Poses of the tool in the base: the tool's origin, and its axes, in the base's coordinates. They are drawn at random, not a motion.
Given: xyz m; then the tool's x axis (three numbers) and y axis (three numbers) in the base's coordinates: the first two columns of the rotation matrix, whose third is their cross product.
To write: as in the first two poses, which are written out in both.
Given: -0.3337, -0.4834, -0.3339, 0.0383, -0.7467, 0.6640, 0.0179, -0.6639, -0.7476
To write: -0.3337, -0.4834, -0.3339; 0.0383, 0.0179, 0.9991; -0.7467, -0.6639, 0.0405; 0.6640, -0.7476, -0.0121
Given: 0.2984, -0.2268, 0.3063, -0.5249, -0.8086, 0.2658, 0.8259, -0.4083, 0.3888
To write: 0.2984, -0.2268, 0.3063; -0.5249, 0.8259, -0.2059; -0.8086, -0.4083, 0.4236; 0.2658, 0.3888, 0.8821
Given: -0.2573, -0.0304, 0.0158, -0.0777, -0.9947, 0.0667, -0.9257, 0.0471, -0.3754
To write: -0.2573, -0.0304, 0.0158; -0.0777, -0.9257, 0.3703; -0.9947, 0.0471, -0.0909; 0.0667, -0.3754, -0.9245
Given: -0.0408, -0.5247, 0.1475, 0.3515, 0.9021, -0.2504, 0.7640, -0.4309, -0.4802
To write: -0.0408, -0.5247, 0.1475; 0.3515, 0.7640, -0.5411; 0.9021, -0.4309, -0.0225; -0.2504, -0.4802, -0.8407
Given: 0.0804, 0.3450, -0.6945, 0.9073, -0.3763, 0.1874, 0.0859, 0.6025, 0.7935
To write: 0.0804, 0.3450, -0.6945; 0.9073, 0.0859, -0.4115; -0.3763, 0.6025, -0.7038; 0.1874, 0.7935, 0.5790
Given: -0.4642, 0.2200, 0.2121, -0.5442, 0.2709, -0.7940, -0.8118, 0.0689, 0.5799
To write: -0.4642, 0.2200, 0.2121; -0.5442, -0.8118, 0.2118; 0.2709, 0.0689, 0.9602; -0.7940, 0.5799, 0.1824
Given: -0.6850, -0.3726, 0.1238, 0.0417, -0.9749, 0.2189, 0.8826, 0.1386, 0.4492
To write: -0.6850, -0.3726, 0.1238; 0.0417, 0.8826, -0.4683; -0.9749, 0.1386, 0.1745; 0.2189, 0.4492, 0.8662
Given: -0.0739, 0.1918, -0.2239, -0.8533, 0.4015, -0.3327, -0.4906, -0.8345, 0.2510
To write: -0.0739, 0.1918, -0.2239; -0.8533, -0.4906, -0.1769; 0.4015, -0.8345, 0.3774; -0.3327, 0.2510, 0.9091
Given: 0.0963, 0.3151, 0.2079, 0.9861, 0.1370, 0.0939, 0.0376, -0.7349, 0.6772
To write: 0.0963, 0.3151, 0.2079; 0.9861, 0.0376, 0.1618; 0.1370, -0.7349, -0.6643; 0.0939, 0.6772, -0.7298
